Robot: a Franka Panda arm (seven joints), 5 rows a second.
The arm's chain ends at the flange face. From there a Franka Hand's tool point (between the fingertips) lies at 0.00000 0.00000 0.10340 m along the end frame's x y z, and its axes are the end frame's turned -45 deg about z.
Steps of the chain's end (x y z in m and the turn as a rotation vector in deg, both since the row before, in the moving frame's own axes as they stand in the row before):
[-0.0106 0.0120 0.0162 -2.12 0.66 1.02]
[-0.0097 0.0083 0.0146 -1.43 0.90 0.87]
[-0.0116 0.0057 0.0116 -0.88 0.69 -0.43]
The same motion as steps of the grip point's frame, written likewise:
[-0.0179 0.0045 0.0161 -1.97 -1.03 1.02]
[-0.0134 0.0020 0.0146 -1.65 -0.37 0.87]
[-0.0125 -0.0022 0.0116 -1.11 -0.13 -0.43]

